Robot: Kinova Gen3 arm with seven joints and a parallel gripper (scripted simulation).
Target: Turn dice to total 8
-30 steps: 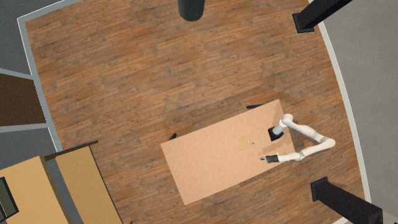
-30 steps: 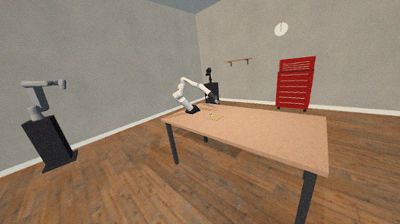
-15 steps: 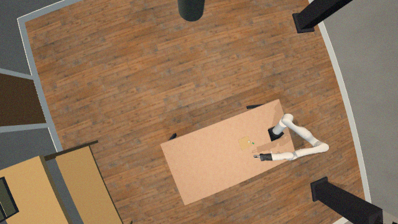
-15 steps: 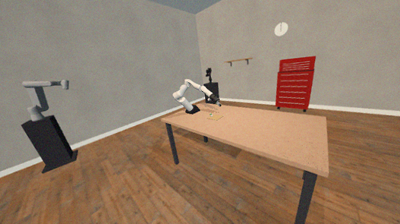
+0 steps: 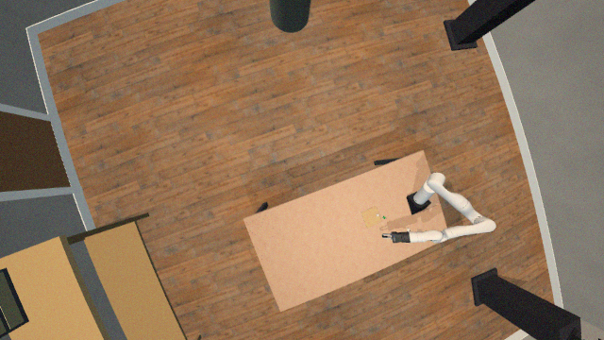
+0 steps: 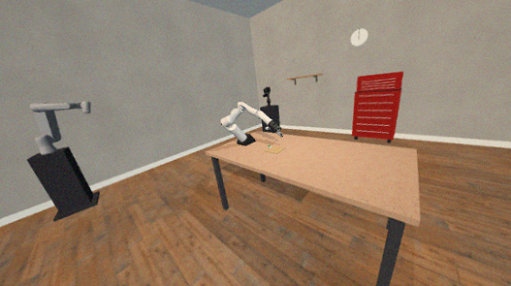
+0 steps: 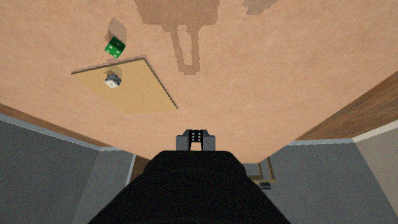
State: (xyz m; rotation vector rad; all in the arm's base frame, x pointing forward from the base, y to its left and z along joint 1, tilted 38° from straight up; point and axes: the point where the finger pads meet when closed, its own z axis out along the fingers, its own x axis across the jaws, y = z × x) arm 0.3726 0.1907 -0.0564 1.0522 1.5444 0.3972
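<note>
The green die lies 7 cm behind my hand, 10 cm to the right of it and 10 cm below it. The rest, counted from my hand: black die: 1 cm ahead, 1 cm below; tan mat: 3 cm ahead, 13 cm to the right, 10 cm below; white die: 2 cm behind, 14 cm to the right, 9 cm below.
</note>
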